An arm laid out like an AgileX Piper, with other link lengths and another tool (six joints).
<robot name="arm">
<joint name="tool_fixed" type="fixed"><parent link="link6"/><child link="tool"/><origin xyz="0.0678 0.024 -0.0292" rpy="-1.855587 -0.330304 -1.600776"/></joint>
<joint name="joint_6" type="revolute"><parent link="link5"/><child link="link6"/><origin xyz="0.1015 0 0.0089"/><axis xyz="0.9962 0 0.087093"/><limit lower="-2.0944" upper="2.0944"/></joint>
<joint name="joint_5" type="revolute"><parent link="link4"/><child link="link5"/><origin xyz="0 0 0"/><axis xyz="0 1 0"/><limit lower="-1.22" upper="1.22"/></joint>
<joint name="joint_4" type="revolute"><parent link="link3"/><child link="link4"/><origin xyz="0.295 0 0.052"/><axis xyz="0.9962 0 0.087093"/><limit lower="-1.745" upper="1.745"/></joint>
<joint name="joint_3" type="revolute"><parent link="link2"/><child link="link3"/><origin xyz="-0.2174 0 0.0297"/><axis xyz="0 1 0"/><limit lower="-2.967" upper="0"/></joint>
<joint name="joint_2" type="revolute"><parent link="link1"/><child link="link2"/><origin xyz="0 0 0"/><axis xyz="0 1 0"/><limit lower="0" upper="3.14"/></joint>
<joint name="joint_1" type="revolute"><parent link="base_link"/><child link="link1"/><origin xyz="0 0 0.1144"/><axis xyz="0 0 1"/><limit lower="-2.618" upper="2.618"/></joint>
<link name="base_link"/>
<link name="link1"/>
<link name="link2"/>
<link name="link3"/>
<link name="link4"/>
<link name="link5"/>
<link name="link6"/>
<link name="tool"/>
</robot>
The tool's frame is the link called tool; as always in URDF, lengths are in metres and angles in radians.
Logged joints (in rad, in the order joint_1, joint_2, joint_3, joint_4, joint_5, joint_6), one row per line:
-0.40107, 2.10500, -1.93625, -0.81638, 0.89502, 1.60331
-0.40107, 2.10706, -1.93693, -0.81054, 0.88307, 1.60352
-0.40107, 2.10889, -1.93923, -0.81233, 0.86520, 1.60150
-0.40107, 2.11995, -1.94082, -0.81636, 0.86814, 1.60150
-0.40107, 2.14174, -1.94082, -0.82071, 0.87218, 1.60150
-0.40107, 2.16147, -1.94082, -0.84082, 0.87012, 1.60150
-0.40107, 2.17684, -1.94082, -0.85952, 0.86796, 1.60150
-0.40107, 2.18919, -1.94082, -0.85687, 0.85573, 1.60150
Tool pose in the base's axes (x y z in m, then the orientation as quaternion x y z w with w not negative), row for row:
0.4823, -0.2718, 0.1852, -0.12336, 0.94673, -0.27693, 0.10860
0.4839, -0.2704, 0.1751, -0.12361, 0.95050, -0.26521, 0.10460
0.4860, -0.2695, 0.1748, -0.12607, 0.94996, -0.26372, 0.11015
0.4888, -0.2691, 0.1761, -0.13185, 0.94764, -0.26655, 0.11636
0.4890, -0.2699, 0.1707, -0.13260, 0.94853, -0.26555, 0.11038
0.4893, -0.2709, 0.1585, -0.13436, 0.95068, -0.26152, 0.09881
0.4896, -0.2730, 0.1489, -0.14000, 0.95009, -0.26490, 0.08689
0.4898, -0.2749, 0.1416, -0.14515, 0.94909, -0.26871, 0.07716
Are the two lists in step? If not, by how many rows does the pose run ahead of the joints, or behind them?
The pose runs 1 row behind the joints: the pose in row i belongs to the joints in row i - 1.
